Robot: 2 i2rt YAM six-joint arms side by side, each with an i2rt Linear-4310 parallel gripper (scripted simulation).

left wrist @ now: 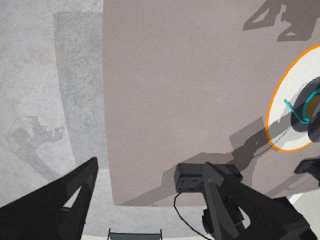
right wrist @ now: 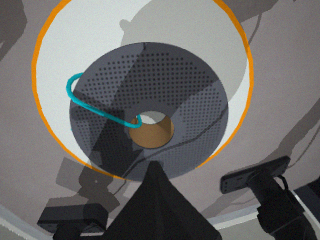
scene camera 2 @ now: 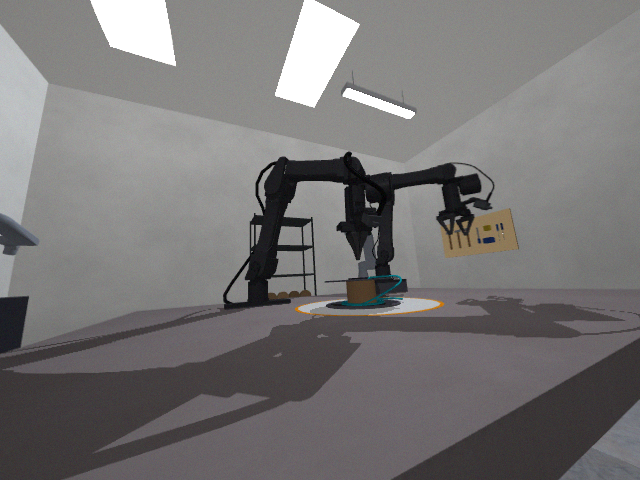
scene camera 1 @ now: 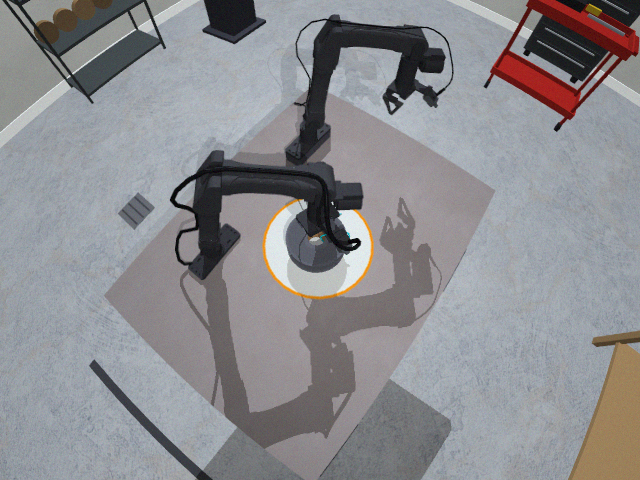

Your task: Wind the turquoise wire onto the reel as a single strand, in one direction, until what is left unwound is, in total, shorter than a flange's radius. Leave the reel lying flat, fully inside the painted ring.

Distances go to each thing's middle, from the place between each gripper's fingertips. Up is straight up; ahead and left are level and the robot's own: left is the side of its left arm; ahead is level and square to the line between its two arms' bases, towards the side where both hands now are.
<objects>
The reel (scene camera 1: pixel 297 240) lies 90 mm below my right hand (scene camera 2: pixel 358 260).
The reel lies 20 mm ahead of my left hand (scene camera 1: pixel 397 106), 500 mm to the right of it and 190 mm below it.
</objects>
